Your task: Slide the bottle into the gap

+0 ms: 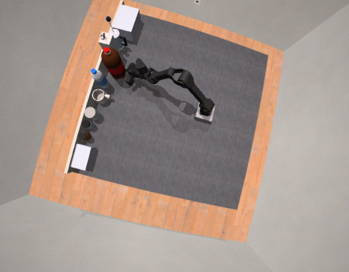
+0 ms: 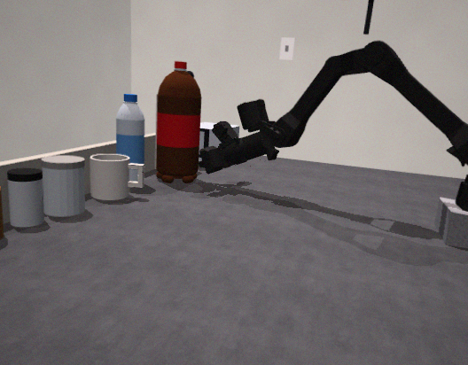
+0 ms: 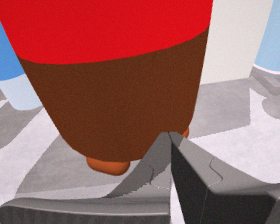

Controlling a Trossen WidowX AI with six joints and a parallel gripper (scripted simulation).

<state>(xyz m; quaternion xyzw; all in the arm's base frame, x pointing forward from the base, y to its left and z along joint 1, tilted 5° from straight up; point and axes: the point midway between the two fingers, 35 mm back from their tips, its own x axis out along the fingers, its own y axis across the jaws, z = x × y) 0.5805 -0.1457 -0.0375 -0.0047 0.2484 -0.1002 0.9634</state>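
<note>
Now: the brown cola bottle 90 mm ahead of my hand, 90 mm above it and 20 mm to the left of it. Also, from my hand: white microwave-like box: 360 mm to the right, 120 mm ahead; then blue-capped water bottle: 160 mm ahead, 120 mm to the left, 50 mm above; then blue pitcher: 200 mm to the right, 130 mm ahead, 80 mm above.
</note>
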